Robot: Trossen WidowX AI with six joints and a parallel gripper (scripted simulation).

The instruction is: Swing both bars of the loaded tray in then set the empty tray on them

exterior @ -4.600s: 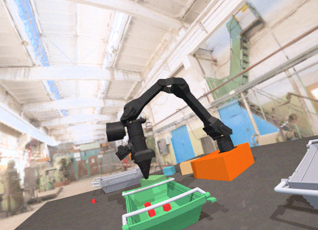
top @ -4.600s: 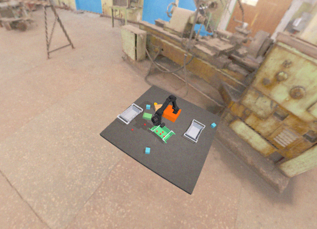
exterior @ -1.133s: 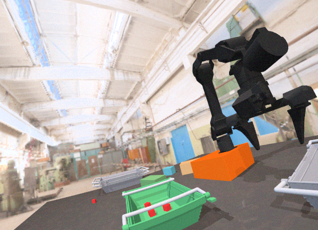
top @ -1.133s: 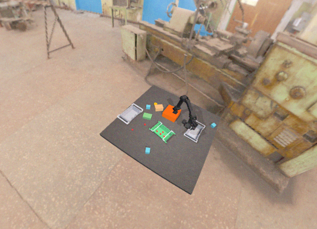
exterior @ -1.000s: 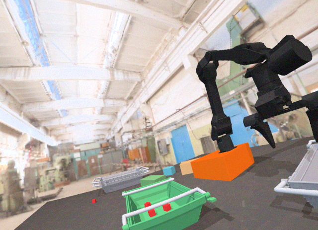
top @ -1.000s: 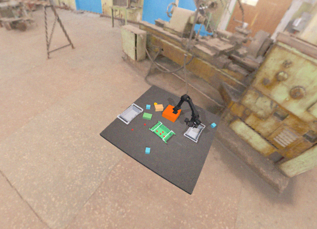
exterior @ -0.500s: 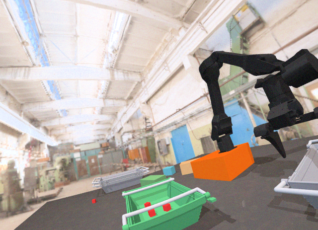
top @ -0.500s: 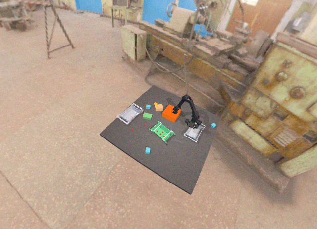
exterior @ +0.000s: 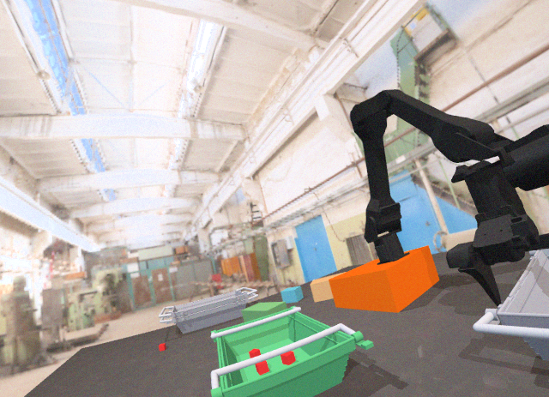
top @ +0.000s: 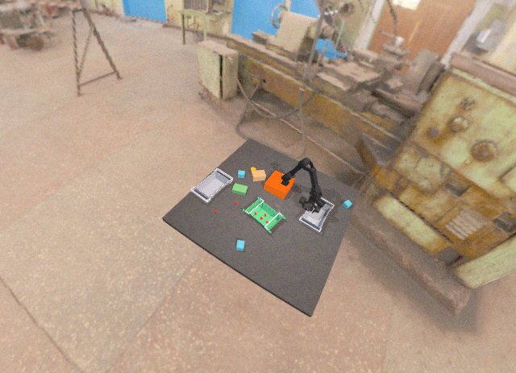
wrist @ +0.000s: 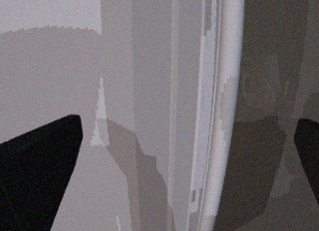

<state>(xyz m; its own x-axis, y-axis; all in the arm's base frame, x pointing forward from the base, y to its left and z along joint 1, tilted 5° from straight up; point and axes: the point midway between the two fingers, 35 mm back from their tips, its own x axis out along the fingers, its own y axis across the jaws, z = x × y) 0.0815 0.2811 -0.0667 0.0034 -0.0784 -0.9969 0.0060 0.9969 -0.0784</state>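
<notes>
My gripper tip is now 8 cm to the right of the grey tray and 3 cm below it. From my gripper tip the other things lie so: tan block: 55 cm to the right, 5 cm behind, 2 cm above; then green block: 58 cm to the right, 18 cm ahead, 1 cm above.
</notes>
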